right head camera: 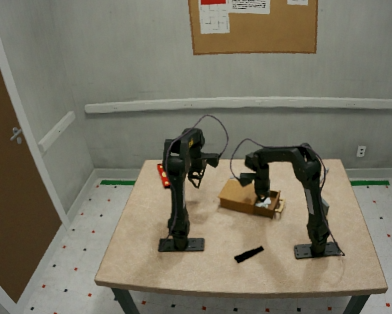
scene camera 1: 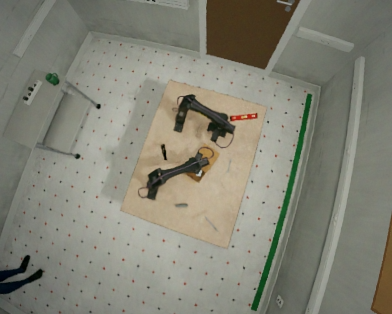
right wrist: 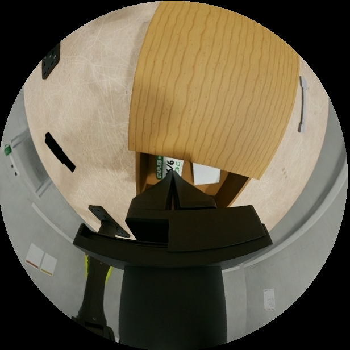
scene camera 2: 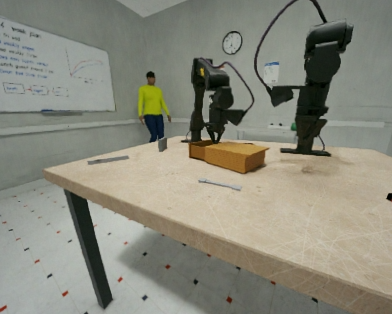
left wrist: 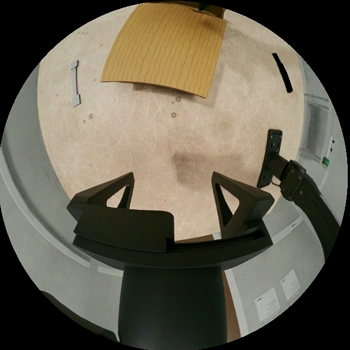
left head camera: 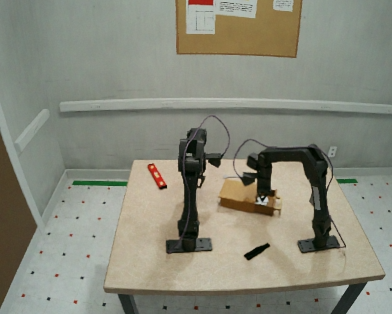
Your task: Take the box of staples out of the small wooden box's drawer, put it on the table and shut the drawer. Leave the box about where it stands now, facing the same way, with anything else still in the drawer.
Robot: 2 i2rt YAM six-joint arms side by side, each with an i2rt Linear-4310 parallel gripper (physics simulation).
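Where they show: left gripper, fingertip midpoint: point(right head camera: 199, 183) point(scene camera 2: 302, 140) point(left head camera: 199, 183); right gripper, fingertip midpoint: point(right head camera: 262, 202) point(left head camera: 262, 200); left arm's base at its link origin: point(right head camera: 181, 245) point(scene camera 1: 180, 120) point(scene camera 2: 303, 152) point(left head camera: 189, 246); right arm's base at its link origin: point(right head camera: 316, 250) point(left head camera: 318, 244).
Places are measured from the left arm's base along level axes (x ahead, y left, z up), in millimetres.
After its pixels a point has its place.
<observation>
The small wooden box point(left head camera: 239, 191) {x 272, y -268, z 65 mm} point(right head camera: 238, 194) {x 257, y -259, z 65 mm} point(scene camera 2: 237, 154) {x 366, y -252, z 60 mm} point(left wrist: 165, 50) point(right wrist: 215, 85) stands on the table point(left head camera: 145, 235) {x 75, y 193, z 0 mm} with its drawer point(scene camera 2: 197, 151) {x 289, y -421, z 37 mm} pulled partly out. In the right wrist view, the box of staples point(right wrist: 160, 167), with green and white print, lies in the drawer beside a white square piece point(right wrist: 206, 174). My right gripper point(right wrist: 172, 175) point(scene camera 2: 216, 141) {x 208, y -370, z 49 mm} is shut and empty, pointing down with its tips at the open drawer and hiding part of the staples. Whether the tips touch anything is unclear. My left gripper point(left wrist: 172, 175) is open and empty, above the table away from the box's closed end.
A red level point(left head camera: 157, 176) {x 502, y 142, z 9 mm} point(scene camera 1: 244, 117) {x 514, y 144, z 11 mm} lies at the back left in the left head view. A black tool point(left head camera: 257, 251) {x -71, y -288, z 12 mm} point(right wrist: 60, 152) lies between the arm bases. A grey wrench-like bar point(scene camera 2: 220, 185) {x 480, y -274, z 2 mm} point(left wrist: 75, 83), a grey strip point(scene camera 2: 108, 160) {x 446, y -747, z 7 mm} and a grey block point(scene camera 2: 162, 144) {x 212, y -646, z 35 mm} are also on the table.
</observation>
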